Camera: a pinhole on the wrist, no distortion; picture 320 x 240 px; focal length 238.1 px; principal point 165.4 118.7 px. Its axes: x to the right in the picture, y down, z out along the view. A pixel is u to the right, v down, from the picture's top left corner.
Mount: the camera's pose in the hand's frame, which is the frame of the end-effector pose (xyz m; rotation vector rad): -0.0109 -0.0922 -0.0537 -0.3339 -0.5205 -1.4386
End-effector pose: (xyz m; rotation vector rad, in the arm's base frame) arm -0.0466 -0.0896 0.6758 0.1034 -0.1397 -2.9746
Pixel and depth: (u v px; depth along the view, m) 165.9 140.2 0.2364
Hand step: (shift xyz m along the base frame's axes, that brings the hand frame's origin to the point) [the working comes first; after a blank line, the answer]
In the camera's frame: 0.0005 0.0213 0.2364

0.0156 -0.0149 0.1517
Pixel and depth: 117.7 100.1 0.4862
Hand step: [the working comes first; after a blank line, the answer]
In the camera's frame: -0.0974 -0.0380 0.4862

0.1327 -0.1872 0.3310
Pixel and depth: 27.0 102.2 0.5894
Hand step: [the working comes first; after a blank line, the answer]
In the camera's frame: -0.3426 -0.0408 0.5894

0.2060 -0.4425 0.3164
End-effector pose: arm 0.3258 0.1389 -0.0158 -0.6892 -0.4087 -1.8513
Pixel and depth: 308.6 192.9 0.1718
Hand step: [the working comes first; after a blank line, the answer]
In the camera's frame: 0.1033 0.0535 0.1718

-0.0448 0.1010 0.1352
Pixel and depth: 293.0 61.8 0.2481
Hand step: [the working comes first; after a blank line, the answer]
In the camera's frame: 0.1330 -0.0593 0.2481

0.0070 0.2285 0.1130
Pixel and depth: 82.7 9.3 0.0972
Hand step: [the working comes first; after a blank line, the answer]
In the camera's frame: -0.0338 -0.0447 0.0972

0.0032 0.0617 -0.0384
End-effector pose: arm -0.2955 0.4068 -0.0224 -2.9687 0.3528 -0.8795
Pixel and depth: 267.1 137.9 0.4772
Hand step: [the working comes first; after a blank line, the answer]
In the camera's frame: 0.2038 0.0385 0.4772

0.2288 0.0015 -0.4008
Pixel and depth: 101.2 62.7 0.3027
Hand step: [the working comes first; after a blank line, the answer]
In the camera's frame: -0.0816 -0.0712 0.3027

-0.0472 -0.0999 -0.2072
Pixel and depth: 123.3 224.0 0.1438
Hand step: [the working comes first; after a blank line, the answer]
In the camera's frame: -0.0254 0.0636 0.1438

0.0554 -0.0200 -0.0350
